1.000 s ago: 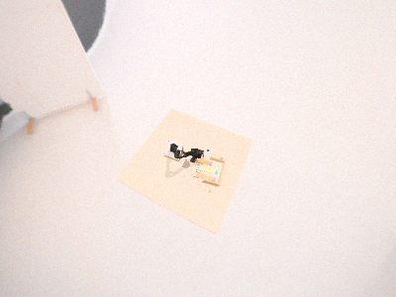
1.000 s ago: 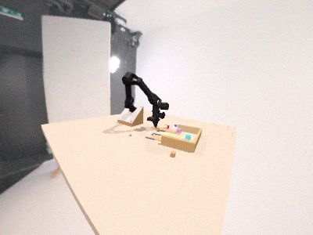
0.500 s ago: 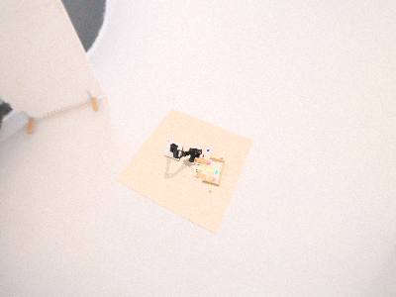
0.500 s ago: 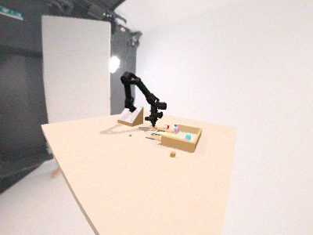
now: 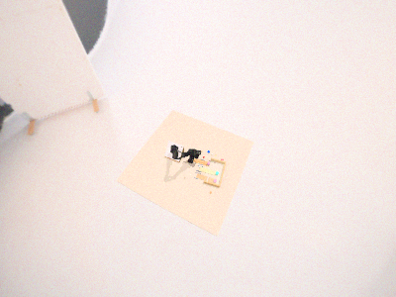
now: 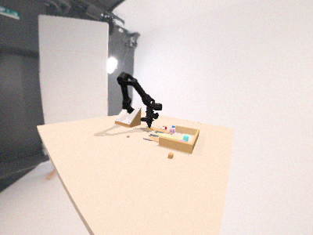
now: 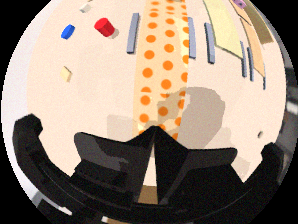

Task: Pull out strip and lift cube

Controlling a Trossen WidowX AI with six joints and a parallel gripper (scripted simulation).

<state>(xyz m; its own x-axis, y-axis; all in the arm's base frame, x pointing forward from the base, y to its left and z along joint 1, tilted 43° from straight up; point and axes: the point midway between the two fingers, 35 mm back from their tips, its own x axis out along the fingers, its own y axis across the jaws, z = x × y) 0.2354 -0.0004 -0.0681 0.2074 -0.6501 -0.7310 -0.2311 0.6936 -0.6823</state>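
Right now my gripper tip is 100 mm short of the red piece, 100 mm to the right of it and 10 mm below it. From my gripper tip the other things lie so: small tan block: 410 mm ahead, 240 mm to the right; blue piece: 110 mm ahead, 210 mm to the left.
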